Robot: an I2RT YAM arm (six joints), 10 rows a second.
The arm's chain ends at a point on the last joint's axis. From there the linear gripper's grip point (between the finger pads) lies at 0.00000 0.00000 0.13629 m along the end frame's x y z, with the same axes.
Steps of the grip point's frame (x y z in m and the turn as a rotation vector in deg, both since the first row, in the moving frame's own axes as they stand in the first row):
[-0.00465, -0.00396, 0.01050, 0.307, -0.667, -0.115]
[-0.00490, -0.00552, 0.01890, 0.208, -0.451, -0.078]
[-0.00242, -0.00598, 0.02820, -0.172, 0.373, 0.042]
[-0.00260, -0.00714, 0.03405, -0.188, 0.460, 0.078]
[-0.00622, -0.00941, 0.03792, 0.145, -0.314, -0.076]
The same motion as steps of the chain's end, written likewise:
[-0.00306, -0.00323, 0.01051, 0.307, -0.667, -0.115]
[-0.00383, -0.00503, 0.01891, 0.208, -0.451, -0.078]
[-0.00331, -0.00639, 0.02820, -0.172, 0.373, 0.042]
[-0.00369, -0.00759, 0.03406, -0.188, 0.460, 0.078]
[-0.00547, -0.00907, 0.03792, 0.145, -0.314, -0.076]

